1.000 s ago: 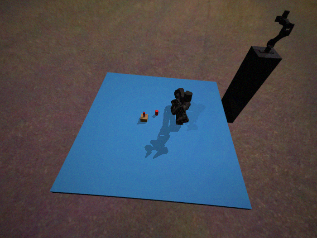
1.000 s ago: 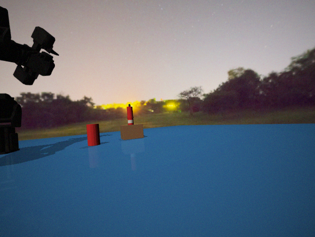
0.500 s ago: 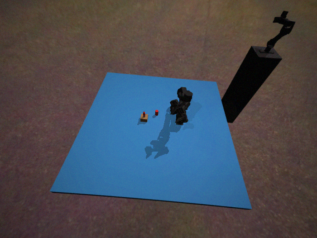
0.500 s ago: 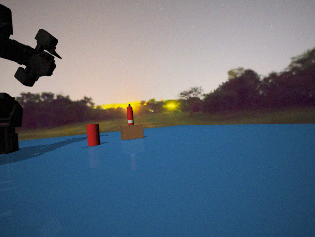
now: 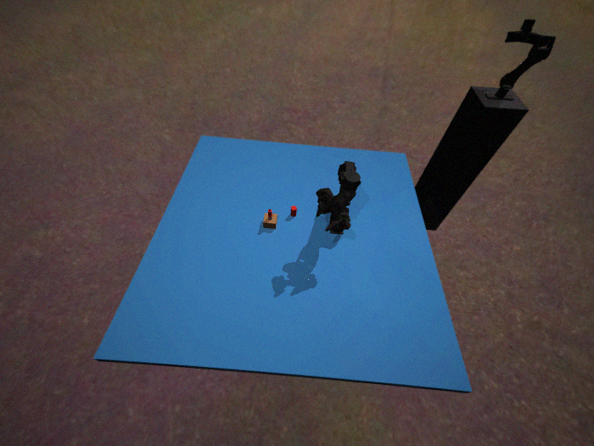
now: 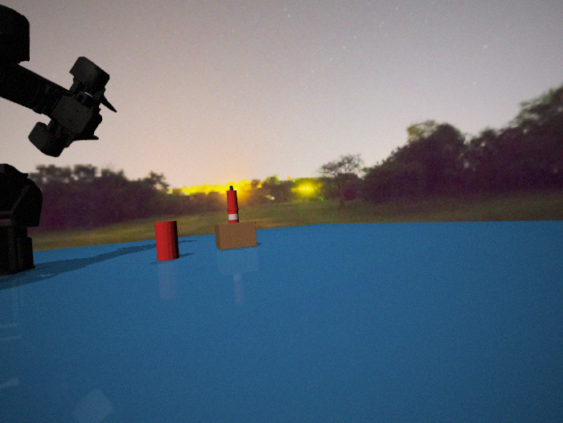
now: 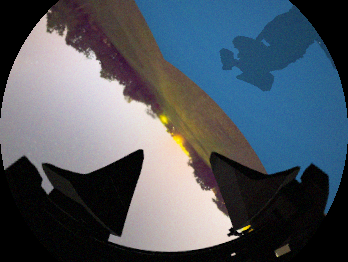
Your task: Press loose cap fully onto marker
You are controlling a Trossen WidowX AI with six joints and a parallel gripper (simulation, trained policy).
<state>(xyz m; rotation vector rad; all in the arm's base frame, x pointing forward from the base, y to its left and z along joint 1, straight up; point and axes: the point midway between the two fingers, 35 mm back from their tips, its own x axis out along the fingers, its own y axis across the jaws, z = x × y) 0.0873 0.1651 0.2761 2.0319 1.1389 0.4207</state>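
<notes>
Now: the red cap 11 cm ahead of my gripper tip, 26 cm to the right of it and 25 cm below it. Also, from my gripper tip: brown holder block (22 cm ahead, 19 cm to the right, 25 cm below); red marker (22 cm ahead, 19 cm to the right, 19 cm below).
</notes>
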